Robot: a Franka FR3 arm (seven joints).
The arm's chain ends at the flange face. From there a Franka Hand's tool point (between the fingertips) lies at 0.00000 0.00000 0.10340 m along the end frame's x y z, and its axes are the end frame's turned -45 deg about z.
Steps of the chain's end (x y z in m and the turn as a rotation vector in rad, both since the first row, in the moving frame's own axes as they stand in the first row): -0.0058, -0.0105, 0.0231, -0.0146, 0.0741, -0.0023; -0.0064, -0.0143, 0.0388, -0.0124, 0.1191, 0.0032; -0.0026, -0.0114, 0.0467, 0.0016, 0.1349, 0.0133; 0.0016, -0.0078, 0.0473, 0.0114, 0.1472, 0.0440; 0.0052, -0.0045, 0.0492, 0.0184, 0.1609, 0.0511; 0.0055, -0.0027, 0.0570, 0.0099, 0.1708, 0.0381; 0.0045, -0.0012, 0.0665, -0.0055, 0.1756, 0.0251; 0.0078, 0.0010, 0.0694, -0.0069, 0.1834, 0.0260; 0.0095, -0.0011, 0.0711, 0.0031, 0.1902, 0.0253; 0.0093, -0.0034, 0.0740, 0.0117, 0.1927, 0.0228
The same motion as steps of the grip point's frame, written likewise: 0.0077, -0.0051, 0.0228, -0.0627, 0.0421, -0.0023; 0.0134, -0.0050, 0.0381, -0.0930, 0.0754, 0.0032; 0.0161, -0.0001, 0.0458, -0.0943, 0.0965, 0.0133; 0.0180, 0.0058, 0.0462, -0.0960, 0.1121, 0.0440; 0.0196, 0.0112, 0.0478, -0.1008, 0.1268, 0.0511; 0.0187, 0.0139, 0.0555, -0.1138, 0.1278, 0.0381; 0.0162, 0.0157, 0.0649, -0.1281, 0.1203, 0.0251; 0.0175, 0.0202, 0.0677, -0.1346, 0.1248, 0.0260; 0.0214, 0.0197, 0.0692, -0.1323, 0.1367, 0.0253; 0.0237, 0.0175, 0.0721, -0.1280, 0.1445, 0.0228
